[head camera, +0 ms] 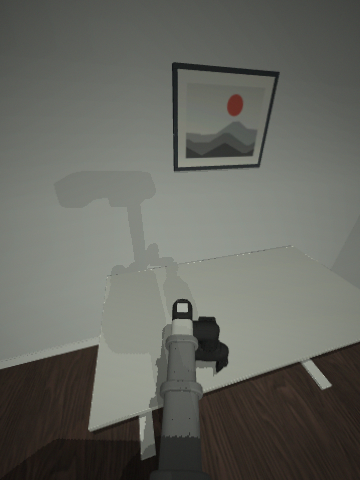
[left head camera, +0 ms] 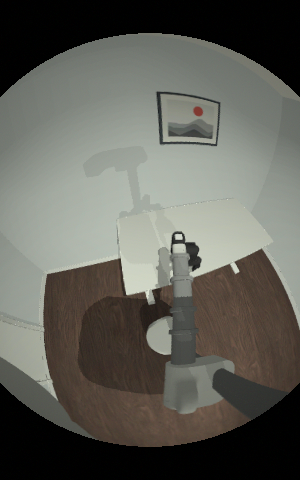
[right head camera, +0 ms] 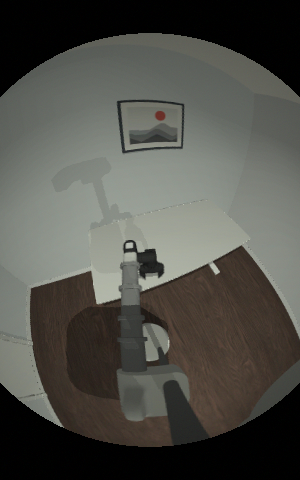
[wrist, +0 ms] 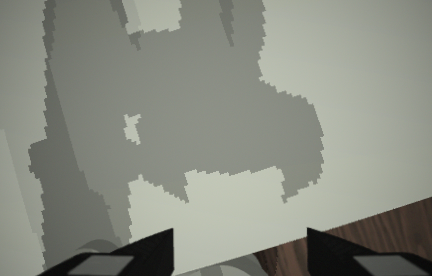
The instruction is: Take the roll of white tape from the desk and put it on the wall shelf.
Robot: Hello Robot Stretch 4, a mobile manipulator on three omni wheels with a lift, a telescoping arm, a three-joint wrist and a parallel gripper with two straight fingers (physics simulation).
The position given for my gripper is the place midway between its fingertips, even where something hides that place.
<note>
In view: my gripper [wrist: 239, 249], a white desk [head camera: 277, 307] and a framed picture [head camera: 221, 115].
The white desk shows as well in the left head camera view [left head camera: 224, 230], in the right head camera view [right head camera: 186, 236] and in the wrist view [wrist: 238, 131]. The framed picture is seen too in the left head camera view [left head camera: 182, 118] and in the right head camera view [right head camera: 144, 124].
</note>
